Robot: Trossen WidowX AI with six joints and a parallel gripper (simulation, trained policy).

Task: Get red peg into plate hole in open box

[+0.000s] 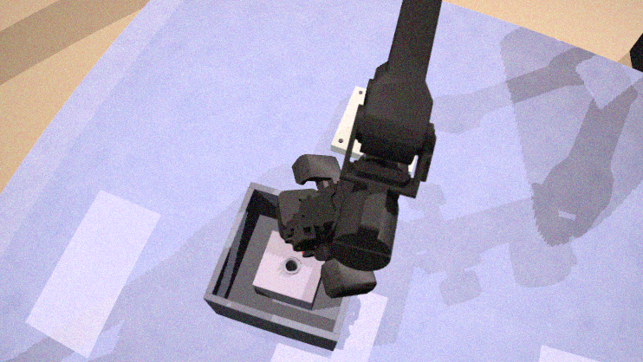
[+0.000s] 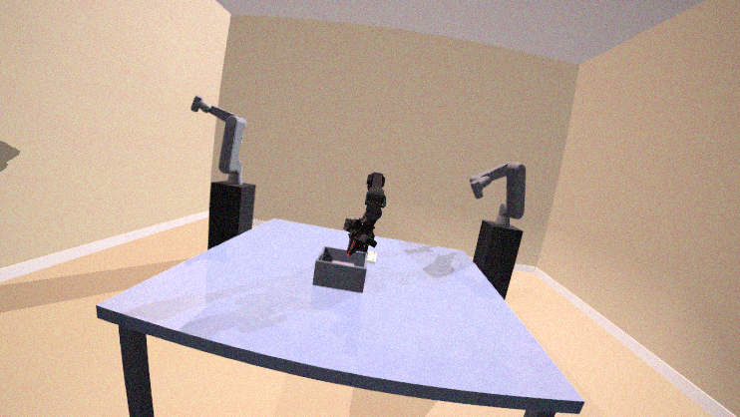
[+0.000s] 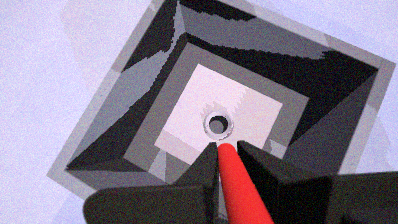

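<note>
My gripper tip is now 30 mm below the red peg, 10 mm to the right of it and 10 mm past it. From my gripper tip the other things lie so: dark grey box: 80 mm below, 20 mm to the right, 10 mm ahead; then grey plate: 60 mm below, 20 mm to the right, 10 mm ahead.
</note>
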